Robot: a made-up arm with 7 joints.
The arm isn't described. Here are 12 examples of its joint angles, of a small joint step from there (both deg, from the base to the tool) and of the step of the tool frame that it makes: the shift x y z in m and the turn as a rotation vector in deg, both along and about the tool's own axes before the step.
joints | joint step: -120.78 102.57 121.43 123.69 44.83 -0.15 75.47 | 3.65 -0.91 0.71 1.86 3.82 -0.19 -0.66
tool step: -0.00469 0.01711 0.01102 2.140 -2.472 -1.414
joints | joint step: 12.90 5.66 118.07 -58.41 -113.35 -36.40 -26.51 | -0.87 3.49 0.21 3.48 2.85 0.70 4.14
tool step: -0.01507 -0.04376 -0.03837 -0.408 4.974 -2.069
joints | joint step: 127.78 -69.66 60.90 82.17 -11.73 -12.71 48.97 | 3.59 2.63 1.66 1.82 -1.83 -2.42 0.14
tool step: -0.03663 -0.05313 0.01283 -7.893 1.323 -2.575
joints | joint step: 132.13 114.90 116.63 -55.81 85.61 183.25 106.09 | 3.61 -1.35 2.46 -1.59 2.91 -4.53 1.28
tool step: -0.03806 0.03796 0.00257 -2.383 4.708 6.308
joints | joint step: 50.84 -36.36 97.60 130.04 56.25 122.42 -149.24 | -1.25 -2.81 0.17 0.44 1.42 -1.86 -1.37
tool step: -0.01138 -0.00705 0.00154 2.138 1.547 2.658
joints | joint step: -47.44 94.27 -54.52 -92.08 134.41 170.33 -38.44 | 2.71 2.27 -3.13 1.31 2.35 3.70 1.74
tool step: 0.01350 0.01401 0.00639 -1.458 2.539 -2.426
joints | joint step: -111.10 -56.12 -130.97 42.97 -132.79 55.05 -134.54 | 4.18 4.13 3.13 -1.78 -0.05 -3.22 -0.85
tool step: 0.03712 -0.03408 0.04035 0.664 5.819 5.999
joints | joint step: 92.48 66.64 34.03 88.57 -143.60 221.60 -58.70 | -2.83 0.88 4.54 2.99 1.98 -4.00 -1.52
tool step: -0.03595 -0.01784 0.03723 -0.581 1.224 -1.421
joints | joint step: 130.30 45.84 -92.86 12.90 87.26 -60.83 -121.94 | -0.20 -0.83 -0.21 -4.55 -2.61 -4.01 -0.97
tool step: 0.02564 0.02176 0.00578 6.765 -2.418 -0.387
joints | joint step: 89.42 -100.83 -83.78 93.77 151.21 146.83 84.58 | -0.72 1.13 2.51 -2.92 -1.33 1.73 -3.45
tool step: -0.00137 0.00957 -0.01517 -1.691 0.230 -4.563
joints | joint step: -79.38 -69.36 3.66 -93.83 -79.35 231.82 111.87 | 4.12 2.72 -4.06 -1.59 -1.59 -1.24 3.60
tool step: 0.02590 0.02917 0.01935 0.952 -1.908 -0.703
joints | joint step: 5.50 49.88 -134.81 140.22 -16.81 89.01 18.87 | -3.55 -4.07 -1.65 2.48 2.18 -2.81 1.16
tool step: -0.00986 0.03083 -0.02693 -3.857 -0.235 6.045
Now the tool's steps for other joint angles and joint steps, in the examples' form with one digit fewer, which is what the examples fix.
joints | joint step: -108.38 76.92 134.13 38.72 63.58 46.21 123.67 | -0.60 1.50 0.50 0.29 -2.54 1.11 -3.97
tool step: 0.0152 -0.0011 0.0144 1.11 2.50 -5.08
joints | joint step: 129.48 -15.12 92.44 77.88 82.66 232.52 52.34 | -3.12 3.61 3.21 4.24 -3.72 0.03 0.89
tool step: 0.0419 -0.0049 -0.0081 3.32 -6.63 4.48
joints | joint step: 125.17 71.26 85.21 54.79 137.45 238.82 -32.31 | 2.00 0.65 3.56 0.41 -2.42 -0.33 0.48
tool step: 0.0296 0.0276 0.0067 3.54 -2.53 0.02
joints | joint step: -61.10 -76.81 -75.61 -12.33 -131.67 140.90 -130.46 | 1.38 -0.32 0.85 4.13 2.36 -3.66 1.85
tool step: -0.0019 -0.0033 0.0131 2.04 -0.22 5.68
